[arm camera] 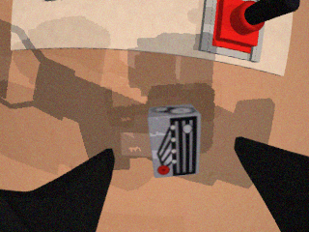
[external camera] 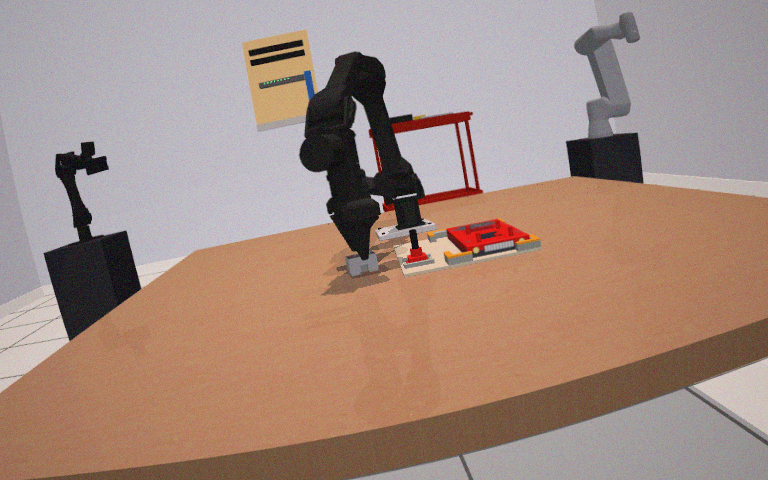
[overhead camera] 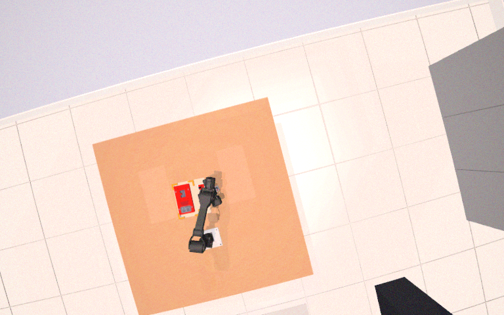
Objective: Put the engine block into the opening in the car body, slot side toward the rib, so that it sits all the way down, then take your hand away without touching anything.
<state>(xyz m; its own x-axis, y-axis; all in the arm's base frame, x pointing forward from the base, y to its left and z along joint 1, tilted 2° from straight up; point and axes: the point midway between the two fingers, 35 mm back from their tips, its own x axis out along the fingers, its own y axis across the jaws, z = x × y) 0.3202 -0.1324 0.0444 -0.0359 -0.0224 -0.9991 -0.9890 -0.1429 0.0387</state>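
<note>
Now: the engine block 20 mm below my gripper tip. Also, from my gripper tip: base plate (190 mm to the left, 20 mm below, 10 mm behind).
</note>
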